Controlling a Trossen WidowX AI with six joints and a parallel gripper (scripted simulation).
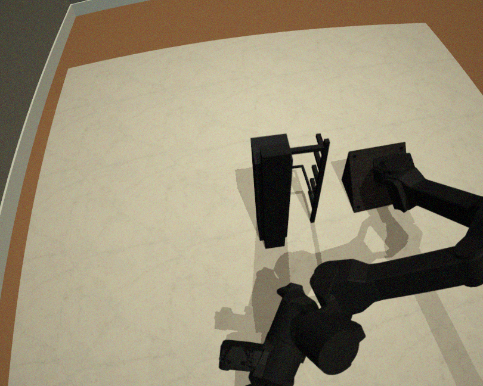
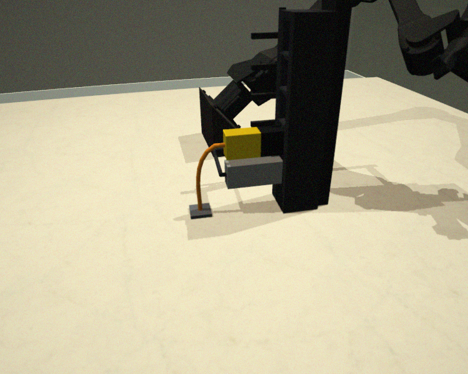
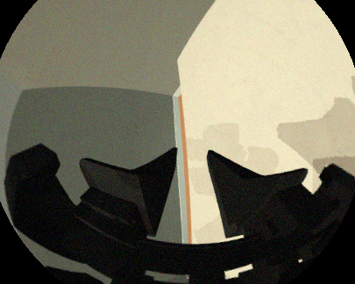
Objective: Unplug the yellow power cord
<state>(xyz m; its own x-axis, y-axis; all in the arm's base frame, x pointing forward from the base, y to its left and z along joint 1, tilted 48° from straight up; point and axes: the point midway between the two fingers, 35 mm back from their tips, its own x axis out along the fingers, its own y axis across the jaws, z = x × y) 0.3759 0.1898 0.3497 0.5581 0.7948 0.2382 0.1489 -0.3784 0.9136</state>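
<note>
My gripper tip is now 430 mm to the left of the yellow plug, 140 mm past it and 10 mm above it. The rest, counted from my gripper tip: grey anchor block 510 mm to the right, 140 mm behind, 120 mm below.
</note>
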